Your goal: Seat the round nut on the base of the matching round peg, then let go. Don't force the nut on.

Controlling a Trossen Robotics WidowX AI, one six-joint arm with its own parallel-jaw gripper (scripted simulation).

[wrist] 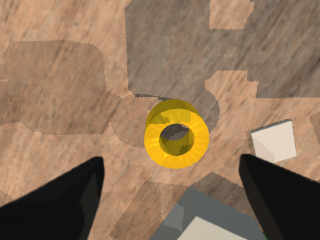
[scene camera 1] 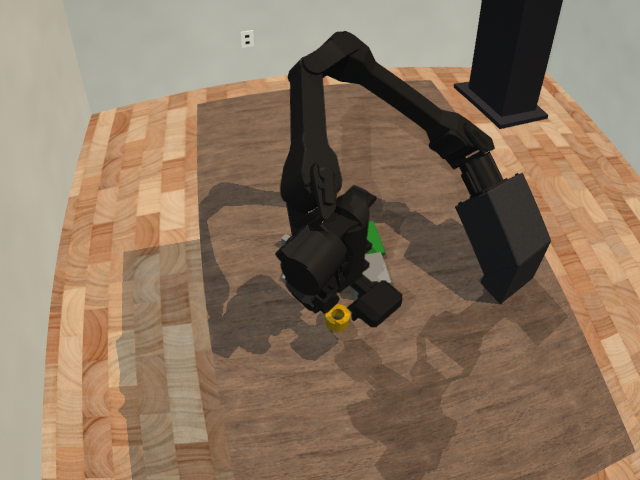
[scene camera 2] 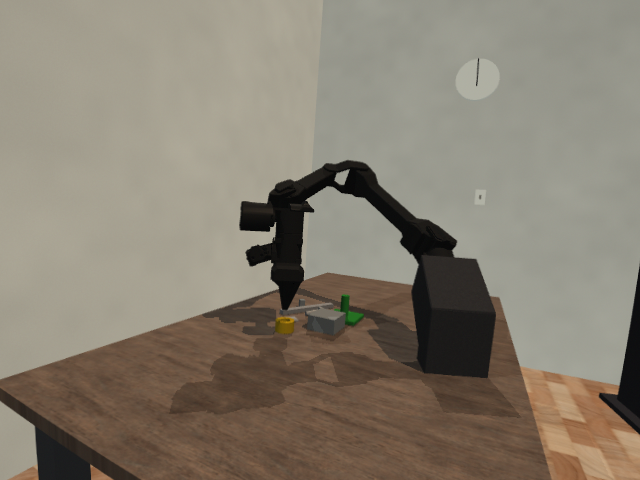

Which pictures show my gripper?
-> The wrist view, scene camera 1 and scene camera 2: all of them.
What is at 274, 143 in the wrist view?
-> A flat tile.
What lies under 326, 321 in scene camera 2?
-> A grey block.
